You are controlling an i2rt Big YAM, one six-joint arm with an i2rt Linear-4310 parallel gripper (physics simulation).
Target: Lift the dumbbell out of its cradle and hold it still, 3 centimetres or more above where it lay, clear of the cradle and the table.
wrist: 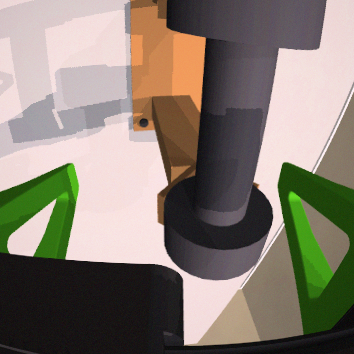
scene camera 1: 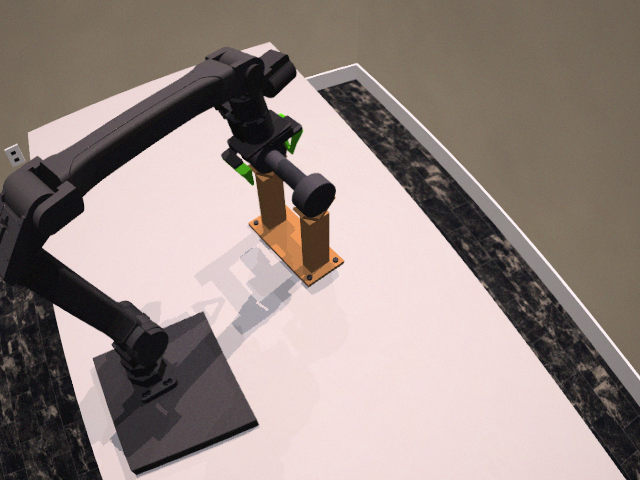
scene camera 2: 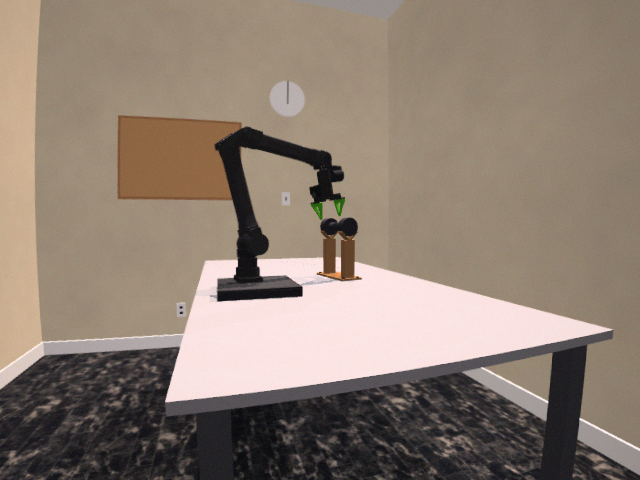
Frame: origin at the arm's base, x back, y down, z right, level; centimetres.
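Where they show: gripper, between the fingertips: (wrist: pixel 177 173) (scene camera 1: pixel 271 167) (scene camera 2: pixel 330 217); arm's base, origin of its link: (scene camera 1: pixel 148 371) (scene camera 2: pixel 248 280).
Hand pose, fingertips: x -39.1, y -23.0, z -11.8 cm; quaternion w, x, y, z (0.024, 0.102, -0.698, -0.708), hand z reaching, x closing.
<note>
Each offset is from my fingertips to the centre of the thing. Level surfaces: height alone.
A dark grey dumbbell {dx -3.8, dy +3.8, dz -0.2 cm} (scene camera 1: pixel 313 195) (scene camera 2: pixel 348 226) (wrist: pixel 232 125) lies level in the V-shaped tops of the two posts of an orange-brown cradle {dx -3.8, dy +15.9, dz -0.2 cm} (scene camera 1: pixel 315 242) (scene camera 2: pixel 347 258) (wrist: pixel 165 65). My gripper (scene camera 1: pixel 272 167) (scene camera 2: pixel 330 216) (wrist: pixel 177 173) is open and empty, with green fingers pointing down. In the scene camera 2 view its fingertips stand a little above the dumbbell, over its far end. In the wrist view the handle runs up and down the picture, right of the middle between the fingers, and the far head shows nearer the right finger. In the scene camera 1 view the near head hides part of the cradle's V top.
The cradle's base plate is bolted to the white table {dy +26.1 cm} (scene camera 1: pixel 413 361) (scene camera 2: pixel 361 320). The arm's dark square base (scene camera 1: pixel 222 408) (scene camera 2: pixel 258 294) stands on the same table, to the left of the cradle. A wall with a corkboard (scene camera 2: pixel 170 160) and a clock (scene camera 2: pixel 286 105) is behind.
</note>
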